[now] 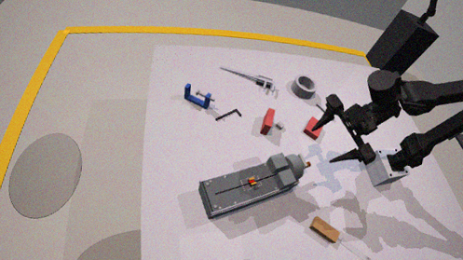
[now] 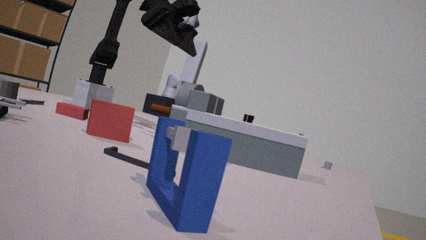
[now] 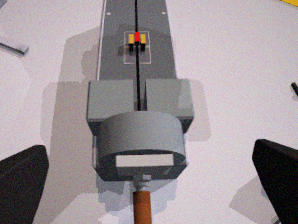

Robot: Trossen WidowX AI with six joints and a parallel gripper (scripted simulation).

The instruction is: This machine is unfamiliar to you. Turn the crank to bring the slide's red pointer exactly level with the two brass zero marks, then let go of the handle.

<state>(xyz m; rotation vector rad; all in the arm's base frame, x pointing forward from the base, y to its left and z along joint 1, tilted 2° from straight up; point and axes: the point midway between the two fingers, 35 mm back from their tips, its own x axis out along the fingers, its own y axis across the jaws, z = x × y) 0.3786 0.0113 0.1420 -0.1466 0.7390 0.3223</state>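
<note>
My gripper tip is 130 mm above the crank handle, 20 mm past it and 10 mm to the left of it. From my gripper tip the other things lie so: tan block (180 mm to the left, 180 mm below, 90 mm behind); then red pointer (150 mm ahead, 110 mm below, 60 mm to the left); then black hex key (220 mm to the right, 190 mm below, 180 mm ahead).
</note>
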